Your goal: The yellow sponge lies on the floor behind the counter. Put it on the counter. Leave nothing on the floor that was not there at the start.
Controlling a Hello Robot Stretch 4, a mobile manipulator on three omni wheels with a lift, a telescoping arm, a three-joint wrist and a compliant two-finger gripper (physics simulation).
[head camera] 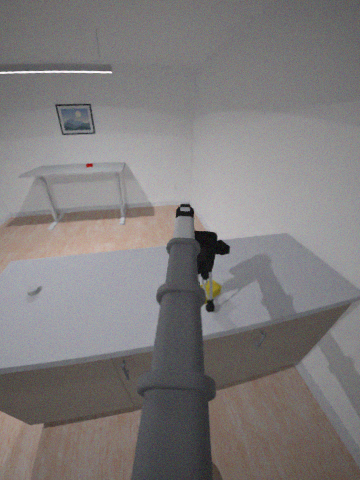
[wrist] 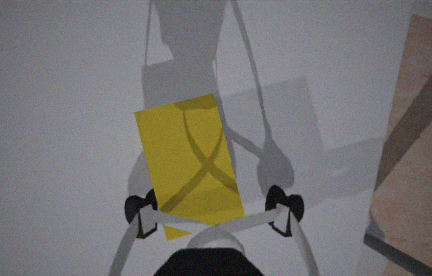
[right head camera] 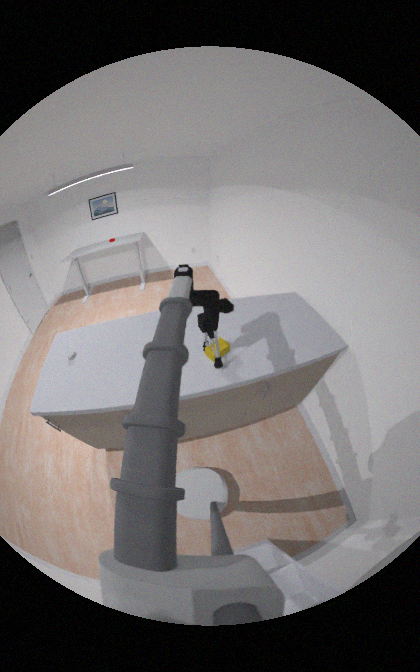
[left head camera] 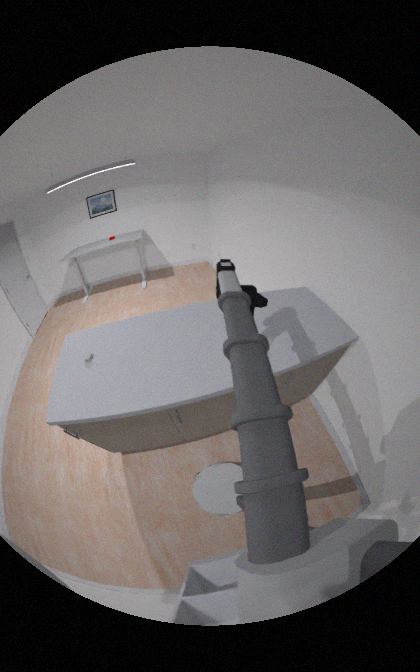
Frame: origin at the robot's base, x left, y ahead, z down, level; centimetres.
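Where they show: gripper, fingertip midpoint: (wrist: 219, 202).
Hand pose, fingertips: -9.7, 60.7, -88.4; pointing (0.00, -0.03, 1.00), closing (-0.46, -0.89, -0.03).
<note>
Things, the pixels of their top centre, and the offset from my fingertips, as dx, dy, dz. Level surfaces: height alone.
- yellow sponge, top centre: (wrist: 190, 166) (head camera: 208, 287) -2.2, +4.0, -4.4
- grey-white counter top, surface height: dz +0.1
- small pale curved object, top centre: (head camera: 31, 288) +77.7, -0.8, -2.3
- far table, surface height: dz -3.9
The yellow sponge (head camera: 214, 288) (right head camera: 223, 346) (wrist: 190, 150) is a block on the grey-white counter top (head camera: 100, 300) (left head camera: 150, 360) (right head camera: 110, 360) (wrist: 60, 100), right of the arm. My gripper (head camera: 206, 300) (right head camera: 211, 354) (wrist: 219, 202) is open and low over the counter, around the sponge's near end. In the wrist view the left fingertip is close to the sponge's left edge, and a gap shows between the right fingertip and the sponge. Shadows fall beside and beyond the sponge. The arm hides the sponge and the fingers in the left head view.
A small pale curved object (head camera: 34, 290) (left head camera: 89, 357) (right head camera: 72, 355) lies at the counter's left. A far table (head camera: 65, 170) bears a red object (head camera: 89, 165). A round white disc (left head camera: 217, 489) (right head camera: 200, 492) is before the counter. A wall is at the right.
</note>
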